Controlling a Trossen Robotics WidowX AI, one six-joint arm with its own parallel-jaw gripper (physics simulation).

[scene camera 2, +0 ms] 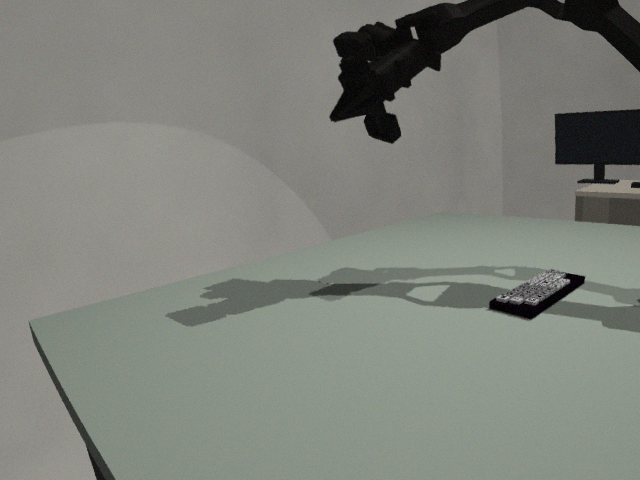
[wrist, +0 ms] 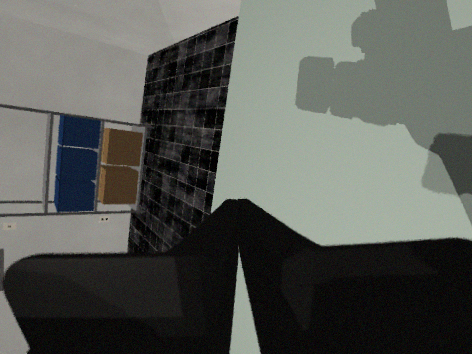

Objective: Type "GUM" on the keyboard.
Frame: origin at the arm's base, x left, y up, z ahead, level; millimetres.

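Where they show: gripper, fingertip midpoint: [scene camera 2: 332, 119] [wrist: 236, 209].
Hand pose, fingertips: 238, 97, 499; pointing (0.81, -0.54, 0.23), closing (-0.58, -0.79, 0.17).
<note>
After its pixels a point has its place, as x, y, z.
A small black keyboard [scene camera 2: 535, 290] @(82, -168, 248) with rows of white keys lies flat on the pale green table [scene camera 2: 320, 387] @(444, -185, 331) [wrist: 280, 170] @(470, -185, 490), at the right in the scene view. Its key letters are too small to read, and the keyboard does not show in the wrist view. My gripper [scene camera 2: 332, 118] @(238, 97, 499) [wrist: 236, 209] @(238, 97, 499) is shut, its two black fingertips meeting with nothing between them. It hangs high above the table, well to the left of the keyboard in the scene view, and points down to the left.
The arm's shadow falls across the table and around the keyboard. A monitor [scene camera 2: 597, 138] stands on a cabinet [scene camera 2: 607, 208] at the back right. The wrist view shows the table's edge, a dark tiled floor [wrist: 185, 120] and a rack [wrist: 49, 165] with blue bins [wrist: 76, 172] and brown boxes [wrist: 120, 185].
</note>
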